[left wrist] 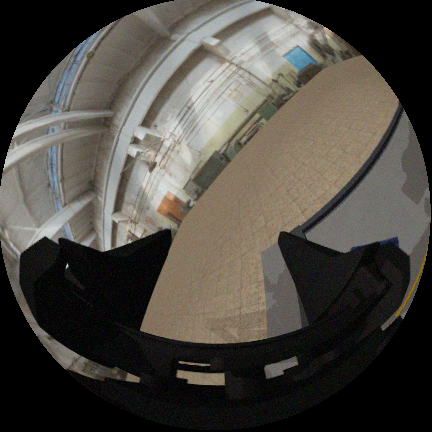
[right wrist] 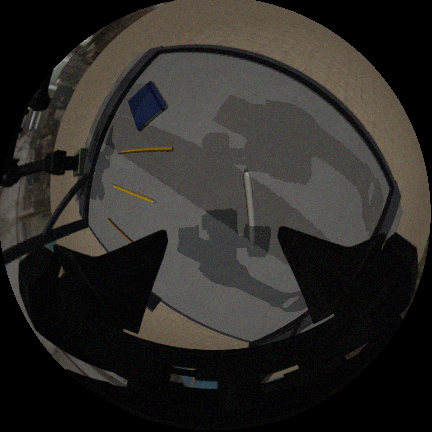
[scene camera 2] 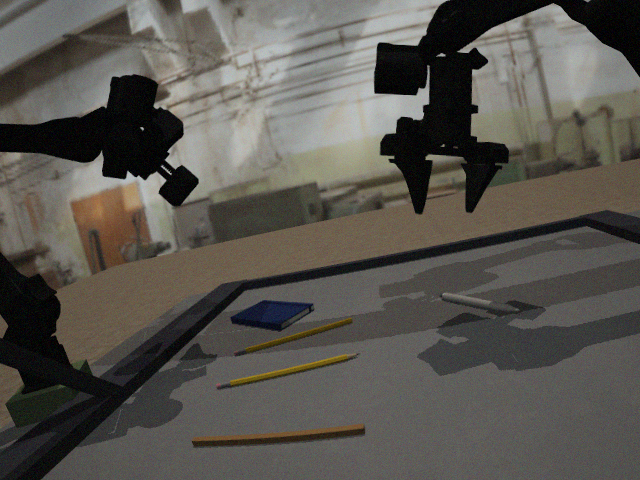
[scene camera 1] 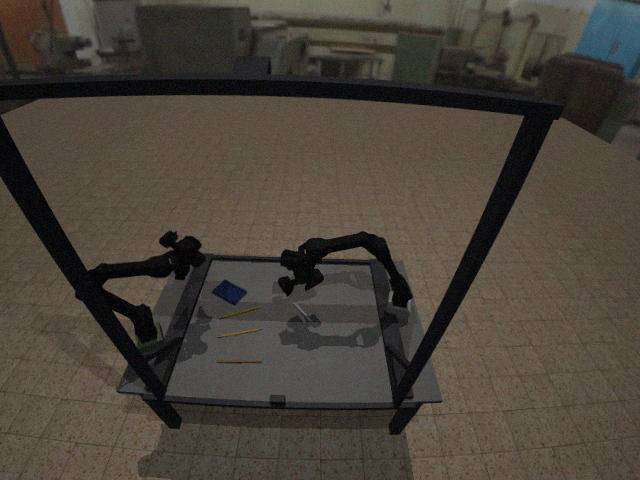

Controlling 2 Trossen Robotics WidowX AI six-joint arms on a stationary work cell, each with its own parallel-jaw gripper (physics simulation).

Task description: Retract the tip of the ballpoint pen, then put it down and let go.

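Seen in the pictures: left gripper, between the fingertips: [left wrist: 226,236] [scene camera 2: 163,166]; right gripper, between the fingertips: [right wrist: 223,234] [scene camera 2: 445,213] [scene camera 1: 296,293]; left arm's base, origin of its link: [right wrist: 75,162] [scene camera 1: 148,334]; right arm's base, origin of its link: [scene camera 1: 399,301].
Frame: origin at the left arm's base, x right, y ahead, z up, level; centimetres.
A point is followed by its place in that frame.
Note:
The ballpoint pen [scene camera 1: 301,311] @[x 16.7, y 62.7, z -3.2 cm] [scene camera 2: 478,303] @[x 17.9, y 62.7, z -3.3 cm] [right wrist: 249,200] @[x 15.3, y 62.8, z -2.9 cm] is white-grey and lies flat on the grey table [scene camera 1: 330,382] @[x 50.7, y 56.6, z -4.0 cm], partly in the arm's shadow. Its tapered end points toward the lower right in scene camera 2; whether the tip is out is too small to tell. My right gripper [scene camera 1: 298,290] @[x 16.3, y 60.4, z 10.6 cm] [scene camera 2: 444,212] @[x 16.3, y 60.4, z 10.6 cm] [right wrist: 223,234] @[x 16.3, y 60.4, z 10.6 cm] is open and empty, pointing down high above the table. In the right wrist view the pen's lower end shows between its fingers, well below them. My left gripper [left wrist: 226,236] @[x -17.8, y 25.9, z 28.2 cm] is open and empty, raised at the left side, away from the pen.
A blue notebook [scene camera 1: 229,291] @[x -9.4, y 38.0, z -2.8 cm] [scene camera 2: 272,314] @[x -7.2, y 37.9, z -2.8 cm] [right wrist: 147,106] @[x -7.3, y 40.0, z -2.8 cm], two yellow pencils [scene camera 1: 240,312] @[x 4.1, y 38.5, z -3.4 cm] [scene camera 2: 287,370] @[x 14.2, y 34.5, z -3.4 cm] and an orange-brown stick [scene camera 1: 238,361] @[x 26.1, y 29.4, z -3.5 cm] [scene camera 2: 279,436] @[x 26.8, y 30.1, z -3.3 cm] lie left of the pen. A dark frame rail [scene camera 1: 289,259] edges the table, and dark posts [scene camera 1: 478,242] @[x 69.4, y 72.1, z 73.5 cm] rise at its sides.

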